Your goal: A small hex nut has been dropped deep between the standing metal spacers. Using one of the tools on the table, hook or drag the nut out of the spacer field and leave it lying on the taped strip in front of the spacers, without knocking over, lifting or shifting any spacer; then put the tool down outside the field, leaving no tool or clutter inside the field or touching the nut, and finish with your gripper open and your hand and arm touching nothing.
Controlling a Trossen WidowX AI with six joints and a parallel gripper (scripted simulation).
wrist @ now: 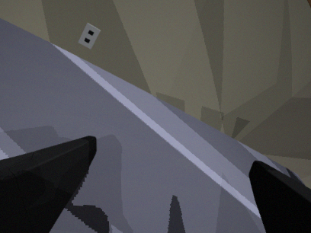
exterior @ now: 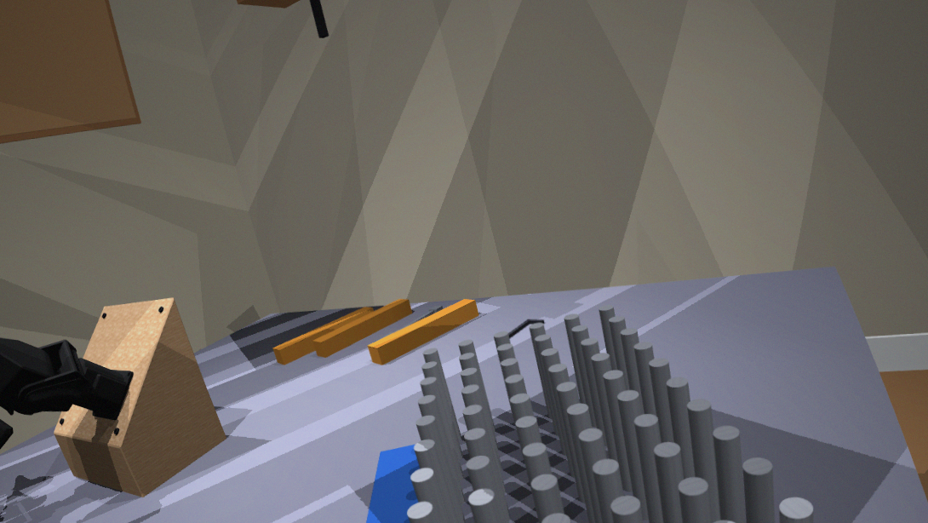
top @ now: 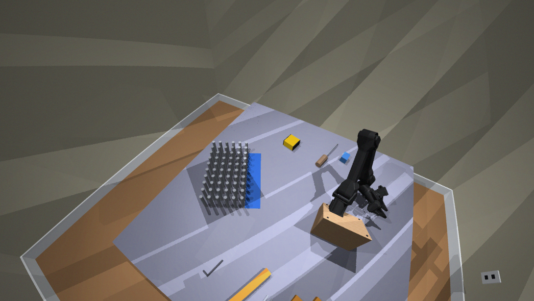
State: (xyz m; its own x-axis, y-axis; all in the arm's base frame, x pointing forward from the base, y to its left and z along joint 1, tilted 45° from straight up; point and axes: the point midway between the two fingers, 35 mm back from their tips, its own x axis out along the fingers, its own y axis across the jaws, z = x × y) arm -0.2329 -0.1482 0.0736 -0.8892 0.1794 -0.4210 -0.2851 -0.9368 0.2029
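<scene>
My gripper tip is 64 cm short of the yellow block, 24 cm to the left of it and 4 cm above it. The rest, counted from my gripper tip: wooden-handled pick (39 cm ahead, 30 cm to the right, 5 cm below); blue cube (30 cm to the right, 28 cm ahead, 4 cm below); blue taped strip (72 cm ahead, 11 cm to the left, 6 cm below).
</scene>
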